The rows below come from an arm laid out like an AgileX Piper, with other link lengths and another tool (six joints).
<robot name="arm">
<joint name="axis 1" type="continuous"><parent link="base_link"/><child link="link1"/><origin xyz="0 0 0.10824" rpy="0 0 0"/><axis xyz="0 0 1"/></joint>
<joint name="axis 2" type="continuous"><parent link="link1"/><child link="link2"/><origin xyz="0 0 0" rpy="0 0 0"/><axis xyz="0 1 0"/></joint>
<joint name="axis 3" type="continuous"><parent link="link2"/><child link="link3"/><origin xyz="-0.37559 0 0.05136" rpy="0 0 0"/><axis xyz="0 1 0"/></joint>
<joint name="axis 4" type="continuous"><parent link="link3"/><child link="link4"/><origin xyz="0.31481 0 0.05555" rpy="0 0 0"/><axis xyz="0.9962 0 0.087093"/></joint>
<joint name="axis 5" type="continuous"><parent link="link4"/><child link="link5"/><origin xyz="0 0 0" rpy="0 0 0"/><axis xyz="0 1 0"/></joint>
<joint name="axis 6" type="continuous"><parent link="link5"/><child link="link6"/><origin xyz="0.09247 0 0.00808" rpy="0 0 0"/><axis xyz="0.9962 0 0.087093"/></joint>
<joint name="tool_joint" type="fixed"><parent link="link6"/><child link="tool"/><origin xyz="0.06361 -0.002 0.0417" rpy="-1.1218 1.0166 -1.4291"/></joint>
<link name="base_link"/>
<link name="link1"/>
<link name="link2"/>
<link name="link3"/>
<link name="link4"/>
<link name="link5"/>
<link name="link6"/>
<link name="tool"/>
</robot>
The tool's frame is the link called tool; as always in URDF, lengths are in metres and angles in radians. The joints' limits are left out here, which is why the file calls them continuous.
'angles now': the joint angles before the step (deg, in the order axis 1, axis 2, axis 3, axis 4, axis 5, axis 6). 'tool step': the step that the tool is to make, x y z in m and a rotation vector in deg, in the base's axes. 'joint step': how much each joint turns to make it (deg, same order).
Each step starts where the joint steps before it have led.
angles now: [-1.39 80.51 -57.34 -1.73 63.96 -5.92]
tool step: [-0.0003 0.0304 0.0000 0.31 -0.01 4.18]
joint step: [4.85 0.01 -0.01 0.24 0.00 0.60]
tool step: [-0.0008 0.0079 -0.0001 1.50 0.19 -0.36]
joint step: [0.81 0.00 0.00 1.49 0.10 0.71]
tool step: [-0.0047 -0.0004 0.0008 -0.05 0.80 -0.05]
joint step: [0.00 -0.45 0.14 0.00 1.11 0.04]
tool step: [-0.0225 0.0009 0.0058 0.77 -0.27 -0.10]
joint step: [0.14 -3.76 2.44 0.78 0.99 0.01]
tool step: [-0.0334 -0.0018 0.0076 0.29 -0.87 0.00]
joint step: [0.04 -5.84 3.54 0.22 1.41 0.00]
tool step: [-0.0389 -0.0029 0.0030 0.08 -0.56 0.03]
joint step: [0.00 -6.65 4.14 0.03 1.94 0.00]
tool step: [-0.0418 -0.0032 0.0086 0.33 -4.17 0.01]
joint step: [0.01 -9.02 4.16 0.00 0.67 0.01]
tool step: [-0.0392 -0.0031 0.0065 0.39 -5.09 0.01]
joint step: [-0.02 -9.21 3.49 0.00 0.61 -0.02]
